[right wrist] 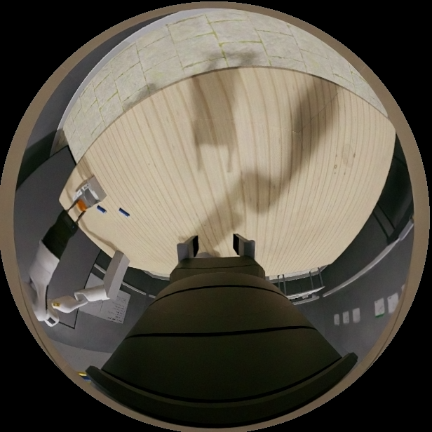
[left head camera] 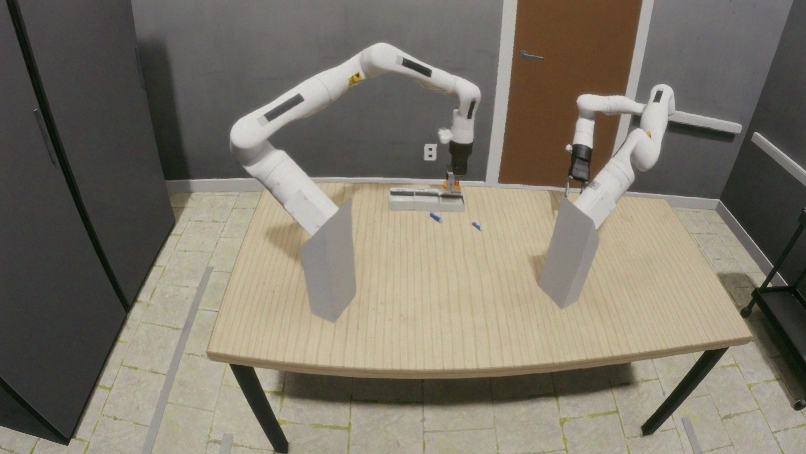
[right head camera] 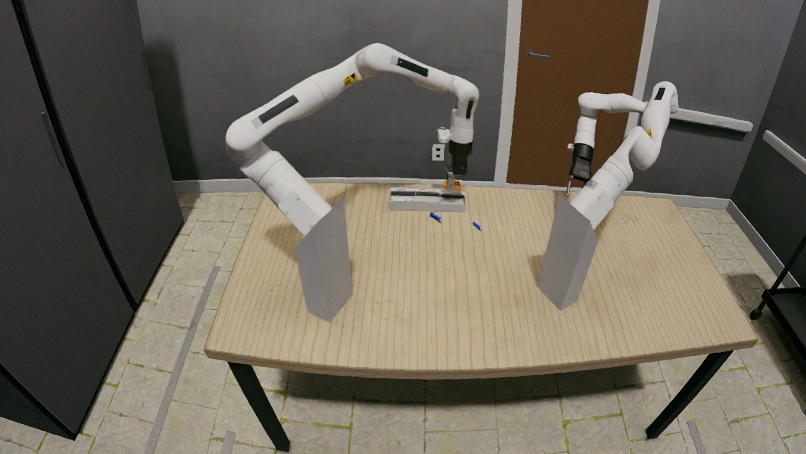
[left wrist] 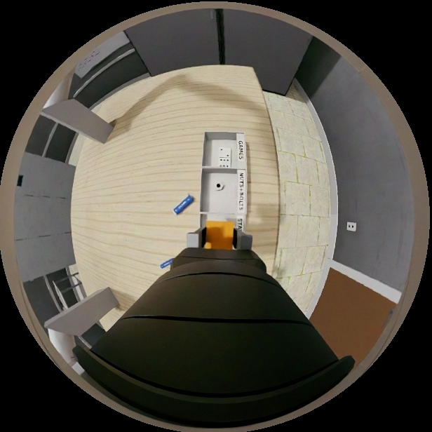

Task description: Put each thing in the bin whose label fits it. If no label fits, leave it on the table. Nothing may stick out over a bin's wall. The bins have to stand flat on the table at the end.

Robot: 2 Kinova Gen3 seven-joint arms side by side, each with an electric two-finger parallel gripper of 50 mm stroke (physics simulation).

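Frame: origin at the left arm's base, x ahead, y left, z up, level; centimetres.
Seen in the pictures: left gripper, between the fingertips: (left head camera: 449, 186) (right head camera: 450, 185); right gripper, between the fingertips: (left head camera: 573, 198).
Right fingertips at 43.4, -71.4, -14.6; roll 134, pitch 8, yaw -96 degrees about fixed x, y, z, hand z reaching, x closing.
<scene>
Offsets run from my right fingertips to a thing's middle, as dx, dy, dz. Level surfaces: height alone.
My left gripper (left head camera: 451, 186) (right head camera: 451, 186) (left wrist: 219, 234) is shut on an orange block (left wrist: 220, 231) (right wrist: 81, 205), over the STATIONERY end of the bin row; its height above the walls is unclear. The joined grey bins @[+6.4, +50.0, -10.7] (left head camera: 426, 206) (right head camera: 426, 206) stand at the table's back. In the left wrist view, the GAMES bin (left wrist: 203, 150) holds a white domino (left wrist: 224, 157); the NUTS+BOLTS bin (left wrist: 201, 192) holds a nut (left wrist: 220, 186); the third bin is mostly hidden. Two blue batteries @[-1.6, +46.3, -12.0] (left head camera: 434, 216) @[-4.1, +32.7, -12.2] (left head camera: 477, 226) lie in front. My right gripper (right wrist: 215, 241) is open and empty, at the right, away from the bins.
The grey mount of the left arm (left head camera: 329, 270) and the grey mount of the right arm (left head camera: 566, 259) stand on the wooden table @[dz -12.7] (left head camera: 428, 315). A wall (left head camera: 315, 112) rises behind the table. A dark cabinet (left head camera: 62, 197) is at the far left.
</scene>
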